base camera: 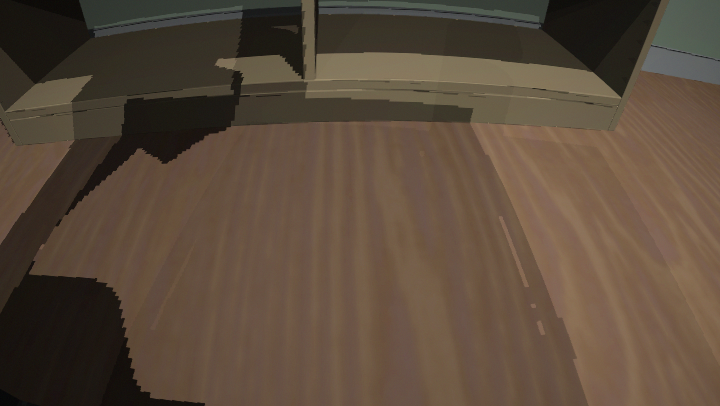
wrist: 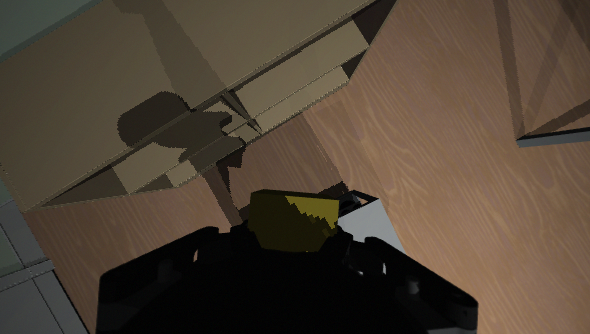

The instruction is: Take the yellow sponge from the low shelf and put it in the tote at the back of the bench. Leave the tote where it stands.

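Places are measured from the arm's base along level axes (x ahead, y up, z right), in metres.
Where they show: gripper, fingertip midpoint: (wrist: 292, 226).
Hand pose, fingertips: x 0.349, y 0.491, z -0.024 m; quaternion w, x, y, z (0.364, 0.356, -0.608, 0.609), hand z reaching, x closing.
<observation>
After its pixels a point has its place.
The yellow sponge (wrist: 294, 221) @(x 0.365, y 0.535, z -0.014 m) is between the fingertips of my gripper (wrist: 292, 226) @(x 0.349, y 0.491, z -0.024 m) in the wrist view, partly in shadow. The gripper is shut on it and holds it up in the air, in front of a low wooden shelf unit. The unit's low shelf (base camera: 453, 68) @(x 0.745, y -0.318, z 0.154 m) shows in the base camera view, on both sides of an upright divider. The gripper does not show in the base camera view. The tote and the bench do not show in either view.
The shelf unit's top board (wrist: 280, 30) @(x 0.741, y 0.214, z 0.122 m) is at the upper left of the wrist view. Its divider (base camera: 309, 40) @(x 0.665, y -0.250, z -0.081 m) and right side panel (base camera: 639, 60) @(x 0.730, y -0.235, z 0.508 m) stand in the base camera view. A white part of the robot base (wrist: 372, 225) @(x 0.069, y -0.014, z 0.180 m) is beside the sponge. Wooden floor (base camera: 352, 252) @(x 0.401, y -0.397, z -0.003 m) lies before the unit.
</observation>
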